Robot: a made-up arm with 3 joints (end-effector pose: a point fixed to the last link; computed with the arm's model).
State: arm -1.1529 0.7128 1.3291
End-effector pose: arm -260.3 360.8 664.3 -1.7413 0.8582 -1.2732
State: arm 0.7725 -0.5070 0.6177
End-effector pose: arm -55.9 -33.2 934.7 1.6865 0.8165 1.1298
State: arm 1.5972 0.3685 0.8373
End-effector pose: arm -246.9 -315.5 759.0 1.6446 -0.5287 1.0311
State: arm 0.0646 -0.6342 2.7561
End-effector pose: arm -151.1 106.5 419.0 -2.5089 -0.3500 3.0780
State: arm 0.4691 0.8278 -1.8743
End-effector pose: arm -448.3 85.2 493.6 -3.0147 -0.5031 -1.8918
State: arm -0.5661 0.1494 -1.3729
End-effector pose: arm -541.3 14.1 688.7 -0.0768 -0.8010 0.9858
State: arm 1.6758 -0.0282 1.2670
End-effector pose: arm -61.8 -200.3 824.5 1.7176 -0.1791 1.6330
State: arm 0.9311 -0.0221 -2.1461
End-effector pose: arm -457.6 169.3 628.1 2.5673 -0.4861 -1.8068
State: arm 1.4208 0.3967 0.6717
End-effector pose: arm -288.9 -308.3 785.6 1.6008 -0.4798 0.9054
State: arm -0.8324 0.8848 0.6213
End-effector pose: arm -407.7 226.1 921.8 -0.0232 0.9119 0.6803
